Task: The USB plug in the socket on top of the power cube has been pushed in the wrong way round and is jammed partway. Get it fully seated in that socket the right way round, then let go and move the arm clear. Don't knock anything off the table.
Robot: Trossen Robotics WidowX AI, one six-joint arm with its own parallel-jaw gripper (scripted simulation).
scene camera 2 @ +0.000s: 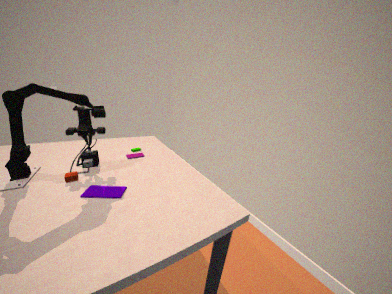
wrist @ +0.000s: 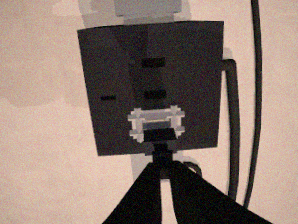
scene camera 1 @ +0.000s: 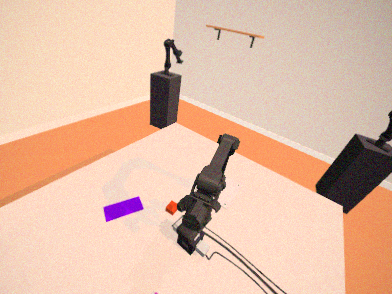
Labels:
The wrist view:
my gripper
dark USB plug: held by my gripper
pale-rimmed socket

